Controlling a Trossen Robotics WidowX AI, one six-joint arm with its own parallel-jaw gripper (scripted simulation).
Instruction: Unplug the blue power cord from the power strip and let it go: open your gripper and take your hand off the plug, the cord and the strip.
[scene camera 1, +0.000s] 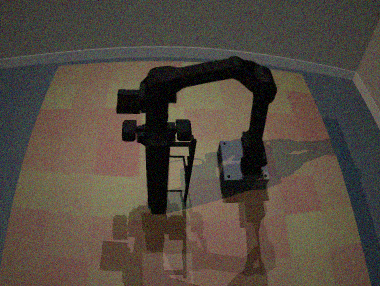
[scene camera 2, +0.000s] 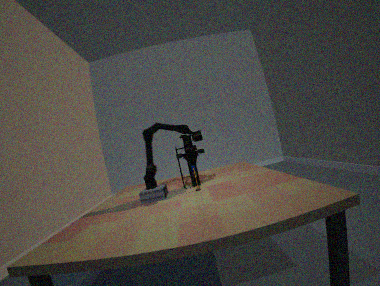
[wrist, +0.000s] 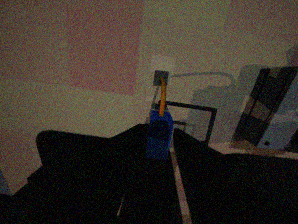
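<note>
You can see the gripper (scene camera 1: 155, 149) (wrist: 158, 130), and there's a blue plug (wrist: 160, 128) to see as well.
</note>
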